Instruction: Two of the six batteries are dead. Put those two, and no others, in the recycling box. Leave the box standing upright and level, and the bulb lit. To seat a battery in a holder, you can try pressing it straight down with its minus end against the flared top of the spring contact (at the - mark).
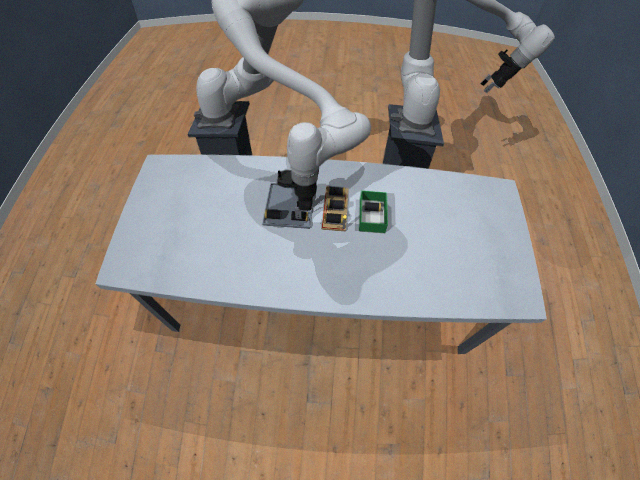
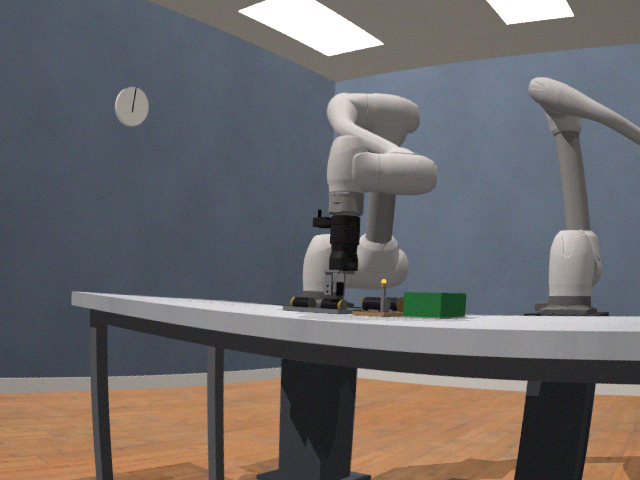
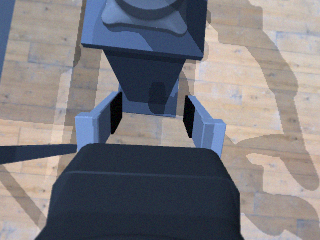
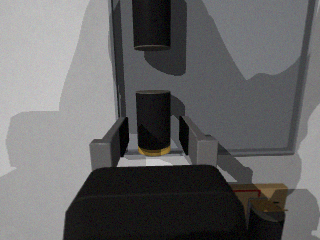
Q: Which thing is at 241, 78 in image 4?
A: A grey tray.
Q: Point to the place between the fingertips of my right gripper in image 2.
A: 334, 295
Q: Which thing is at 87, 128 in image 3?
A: My left gripper.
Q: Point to a green recycling box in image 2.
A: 415, 305
